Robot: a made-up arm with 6 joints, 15 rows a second.
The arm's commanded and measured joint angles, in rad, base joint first. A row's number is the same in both.
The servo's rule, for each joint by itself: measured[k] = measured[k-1] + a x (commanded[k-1-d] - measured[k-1]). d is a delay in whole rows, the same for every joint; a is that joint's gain. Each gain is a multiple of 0.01, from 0.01 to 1. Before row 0 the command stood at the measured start. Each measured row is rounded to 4 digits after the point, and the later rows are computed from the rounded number. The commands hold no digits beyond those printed.
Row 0, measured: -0.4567, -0.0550, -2.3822, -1.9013, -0.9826, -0.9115
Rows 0 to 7, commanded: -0.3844, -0.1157, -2.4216, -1.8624, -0.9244, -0.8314; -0.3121, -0.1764, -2.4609, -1.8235, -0.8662, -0.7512; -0.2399, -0.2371, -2.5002, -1.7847, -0.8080, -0.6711; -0.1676, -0.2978, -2.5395, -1.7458, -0.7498, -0.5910; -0.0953, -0.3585, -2.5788, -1.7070, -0.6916, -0.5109; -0.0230, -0.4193, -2.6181, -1.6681, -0.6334, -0.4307; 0.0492, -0.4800, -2.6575, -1.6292, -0.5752, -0.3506; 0.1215, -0.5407, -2.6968, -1.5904, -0.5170, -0.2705
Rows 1 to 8, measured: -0.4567, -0.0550, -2.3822, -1.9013, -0.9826, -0.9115; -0.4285, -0.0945, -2.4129, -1.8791, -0.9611, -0.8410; -0.3831, -0.1477, -2.4503, -1.8474, -0.9260, -0.7620; -0.3273, -0.2058, -2.4892, -1.8117, -0.8823, -0.6820; -0.2650, -0.2656, -2.5284, -1.7741, -0.8333, -0.6019; -0.1988, -0.3260, -2.5677, -1.7359, -0.7809, -0.5218; -0.1302, -0.3866, -2.6070, -1.6973, -0.7263, -0.4416; -0.0602, -0.4473, -2.6464, -1.6585, -0.6704, -0.3615
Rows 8 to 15, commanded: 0.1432, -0.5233, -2.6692, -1.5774, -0.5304, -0.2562; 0.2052, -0.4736, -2.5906, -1.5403, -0.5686, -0.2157; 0.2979, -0.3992, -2.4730, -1.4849, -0.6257, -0.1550; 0.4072, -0.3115, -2.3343, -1.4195, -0.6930, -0.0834; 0.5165, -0.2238, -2.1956, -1.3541, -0.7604, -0.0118; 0.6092, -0.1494, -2.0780, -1.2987, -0.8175, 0.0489; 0.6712, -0.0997, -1.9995, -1.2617, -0.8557, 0.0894; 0.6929, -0.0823, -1.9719, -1.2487, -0.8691, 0.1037
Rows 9 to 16, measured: 0.0107, -0.5080, -2.6857, -1.6197, -0.6136, -0.2814; 0.0624, -0.5179, -2.6728, -1.5956, -0.5828, -0.2592; 0.1181, -0.4891, -2.6087, -1.5641, -0.5775, -0.2209; 0.1882, -0.4307, -2.5029, -1.5190, -0.5953, -0.1629; 0.2736, -0.3532, -2.3714, -1.4623, -0.6314, -0.0929; 0.3683, -0.2691, -2.2343, -1.4006, -0.6791, -0.0215; 0.4623, -0.1913, -2.1124, -1.3425, -0.7303, 0.0405; 0.5438, -0.1318, -2.0243, -1.2964, -0.7767, 0.0835
